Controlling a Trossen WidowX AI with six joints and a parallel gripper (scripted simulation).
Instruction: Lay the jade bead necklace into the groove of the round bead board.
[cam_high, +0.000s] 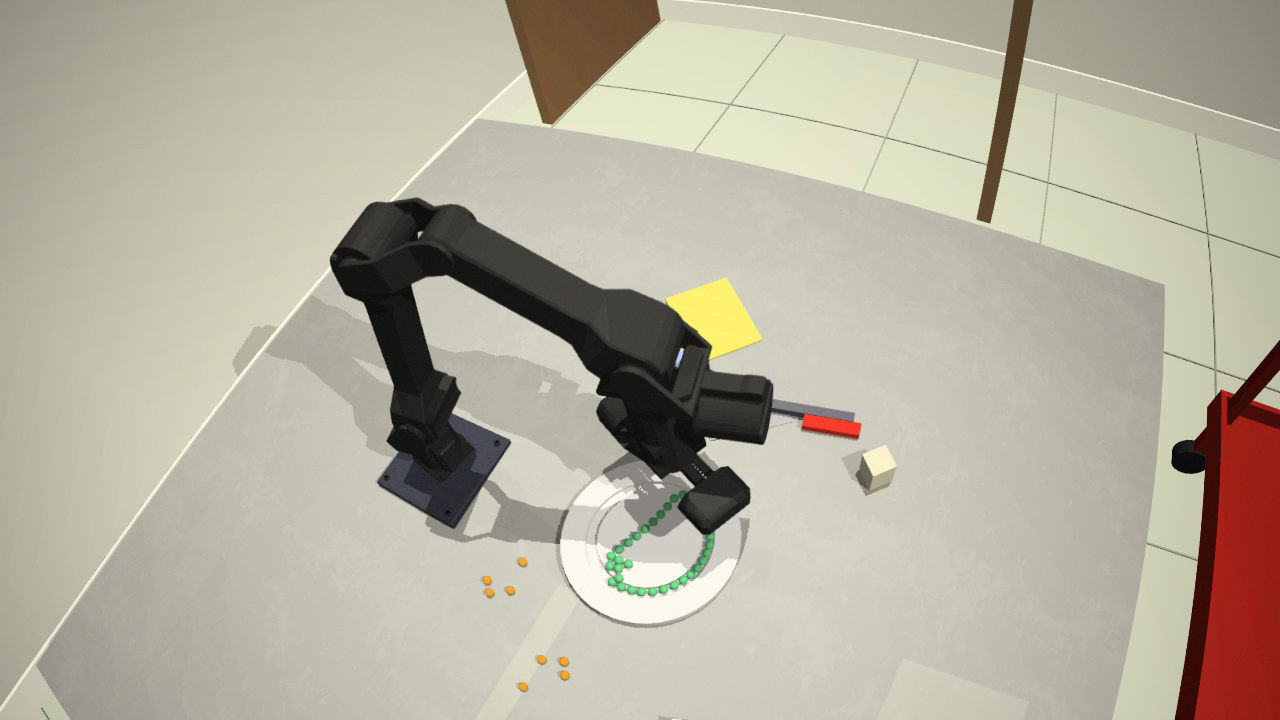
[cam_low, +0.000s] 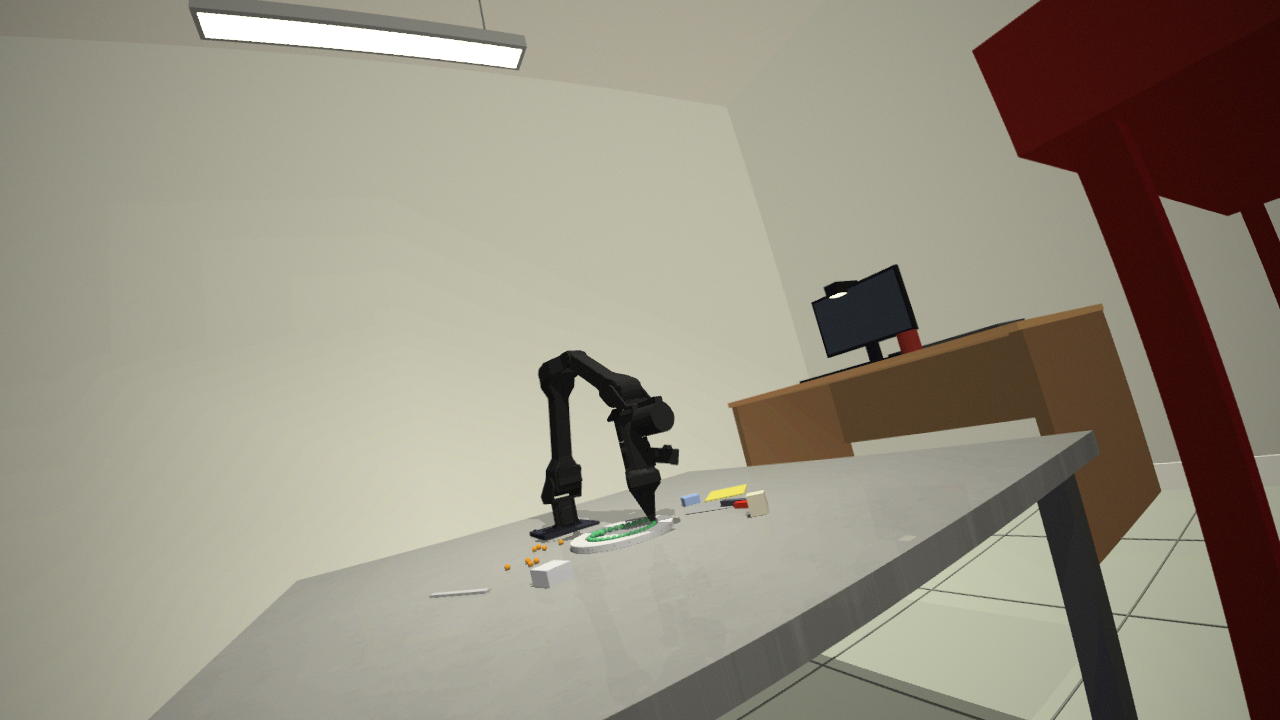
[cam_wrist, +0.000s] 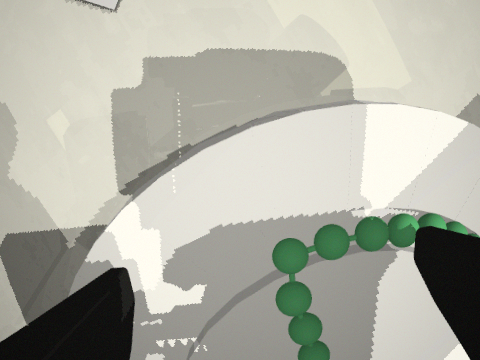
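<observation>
The inner disc lies 1 cm ahead of my gripper tip, 7 cm to the right of it and 1 cm below it. The rest, counted from my gripper tip: grey sheet 1 cm behind, 14 cm to the left, 2 cm below; red bar 8 cm ahead, 17 cm to the left, 1 cm below; bead board 1 cm ahead, 7 cm to the right, 2 cm below.
</observation>
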